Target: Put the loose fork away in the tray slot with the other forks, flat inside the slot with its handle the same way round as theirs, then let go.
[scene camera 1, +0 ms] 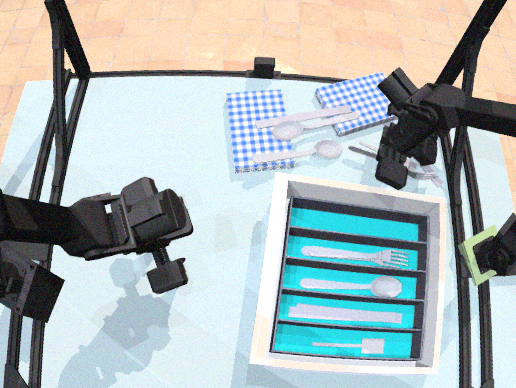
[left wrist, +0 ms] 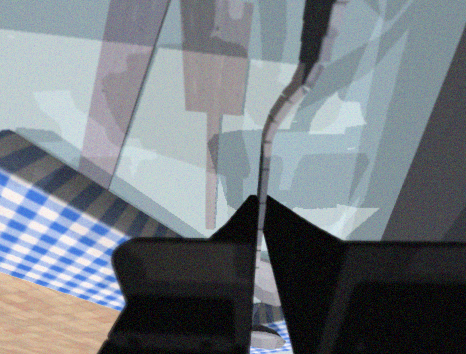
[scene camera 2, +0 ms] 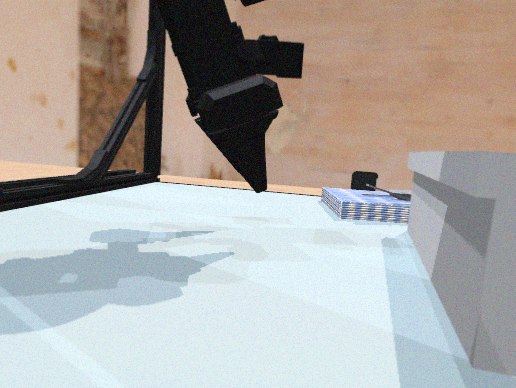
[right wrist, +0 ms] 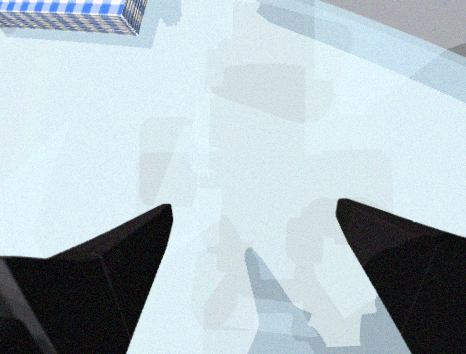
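Observation:
The loose fork (scene camera 1: 425,172) (left wrist: 265,165) has its handle to the left and tines to the right in scene camera 1; the left wrist view shows it nearly edge-on. My left gripper (scene camera 1: 404,164) (left wrist: 258,201) is shut on its handle, above the tray's top-right corner in the picture. Whether the fork clears the table is unclear. The tray (scene camera 1: 268,280) (scene camera 2: 450,200) has a fork (scene camera 1: 345,254) in its second slot from the top, handle left, tines right. My right gripper (scene camera 1: 182,245) (scene camera 2: 260,190) (right wrist: 254,209) is open and empty, above the table left of the tray.
Two checked napkin stacks (scene camera 1: 250,115) (scene camera 1: 370,95) lie behind the tray, with a knife (scene camera 1: 305,117) and spoons (scene camera 1: 286,130) (scene camera 1: 327,149) on and near them. A flat spatula (left wrist: 215,85) and another knife (left wrist: 125,85) lie beside the held fork. Black frame posts flank the table.

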